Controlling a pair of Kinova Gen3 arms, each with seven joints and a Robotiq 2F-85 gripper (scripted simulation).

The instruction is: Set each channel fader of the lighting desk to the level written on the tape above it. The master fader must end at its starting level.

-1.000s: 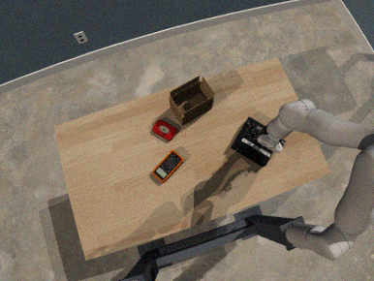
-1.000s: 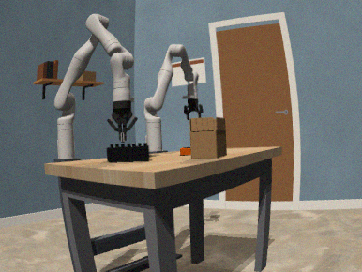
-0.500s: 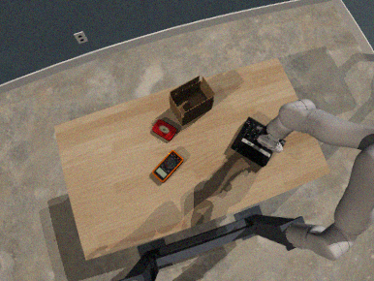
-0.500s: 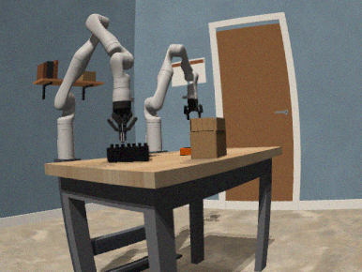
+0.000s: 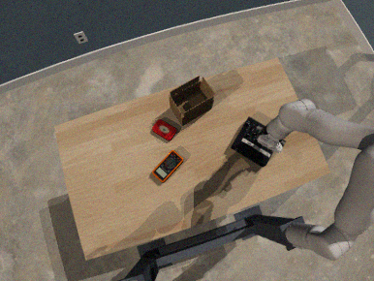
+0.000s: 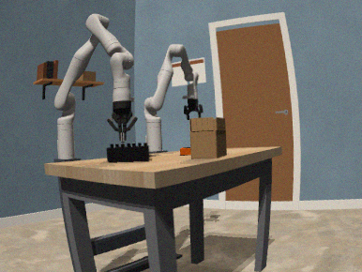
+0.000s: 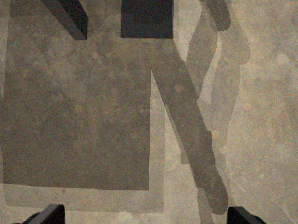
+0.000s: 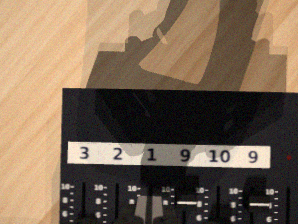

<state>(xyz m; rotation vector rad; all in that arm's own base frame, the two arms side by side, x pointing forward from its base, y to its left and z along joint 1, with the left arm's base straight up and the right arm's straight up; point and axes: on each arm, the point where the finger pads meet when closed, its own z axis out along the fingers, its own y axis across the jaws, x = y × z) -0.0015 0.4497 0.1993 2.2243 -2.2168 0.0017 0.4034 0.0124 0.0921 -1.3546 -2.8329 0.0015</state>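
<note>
Now: the fader 3 10 mm ahead of my right hand, 20 mm to the right of it and 30 mm below it. Also, from my right hand: fader 2 (30 mm to the right, 30 mm below); then fader 4 (10 mm ahead, 20 mm to the left, 30 mm below); then fader 5 (40 mm ahead, 20 mm to the left, 30 mm below).
</note>
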